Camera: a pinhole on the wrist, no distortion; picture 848 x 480 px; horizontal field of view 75.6 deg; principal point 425.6 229.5 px. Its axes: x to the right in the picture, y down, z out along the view. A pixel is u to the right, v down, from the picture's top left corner.
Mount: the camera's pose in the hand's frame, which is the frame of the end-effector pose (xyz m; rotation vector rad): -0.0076 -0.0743 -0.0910 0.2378 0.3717 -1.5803
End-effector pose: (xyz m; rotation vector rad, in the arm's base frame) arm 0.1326 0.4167 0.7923 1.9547 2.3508 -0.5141
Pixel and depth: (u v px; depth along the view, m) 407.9 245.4 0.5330
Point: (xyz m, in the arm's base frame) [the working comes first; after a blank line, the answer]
In the camera's frame: -0.0173 0.0155 0.5330

-0.2000 0.3120 0.4558
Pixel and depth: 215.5 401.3 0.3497
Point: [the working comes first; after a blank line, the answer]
In the camera's frame: -0.1344 0.1099 0.3497

-0.0240 0.4567 0.5216
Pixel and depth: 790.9 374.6 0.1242
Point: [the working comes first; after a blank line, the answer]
In the camera's frame: 0.0830 0.0330 0.1242

-0.0630 0.4190 0.8395
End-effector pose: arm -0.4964 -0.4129 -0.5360 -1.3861 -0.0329 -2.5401
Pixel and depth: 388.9 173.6 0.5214
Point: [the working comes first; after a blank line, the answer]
In the camera's frame: -0.0350 -0.0533 0.5214

-0.2037 -0.1222 -0.3051
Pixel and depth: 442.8 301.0 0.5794
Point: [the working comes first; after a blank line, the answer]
In the camera's frame: 0.0182 0.0758 0.5794

-0.2696 -0.0750 -0.1774
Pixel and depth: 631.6 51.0 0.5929
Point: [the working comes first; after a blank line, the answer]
In the camera's frame: 0.2234 -0.1936 0.5929

-0.2029 0.1612 -0.4111
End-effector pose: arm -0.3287 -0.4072 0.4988 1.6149 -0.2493 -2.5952
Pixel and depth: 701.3 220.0 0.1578
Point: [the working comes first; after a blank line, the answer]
In the camera's frame: 0.0796 -0.0027 0.1578

-0.3456 -0.2002 0.4747
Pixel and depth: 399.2 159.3 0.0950
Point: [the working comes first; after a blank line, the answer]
In the camera's frame: -0.0046 -0.0122 0.0950

-0.3204 -0.3013 0.4907
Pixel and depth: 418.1 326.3 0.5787
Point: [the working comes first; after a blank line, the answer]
In the camera's frame: -0.0079 0.1025 0.5787

-0.7754 -0.1024 0.5141
